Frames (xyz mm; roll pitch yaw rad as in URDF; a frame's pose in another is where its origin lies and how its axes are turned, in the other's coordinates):
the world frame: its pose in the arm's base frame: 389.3 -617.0 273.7 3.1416 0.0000 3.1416
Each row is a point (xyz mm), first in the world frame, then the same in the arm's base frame.
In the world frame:
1: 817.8 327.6 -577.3
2: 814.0 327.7 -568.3
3: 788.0 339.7 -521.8
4: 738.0 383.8 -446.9
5: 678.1 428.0 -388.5
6: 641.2 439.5 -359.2
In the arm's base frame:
1: -428.5 -289.4 851.0
2: -424.7 -289.3 842.0
3: -398.7 -277.3 795.5
4: -348.7 -233.2 720.6
5: -288.8 -189.0 662.2
6: -251.9 -177.5 632.9

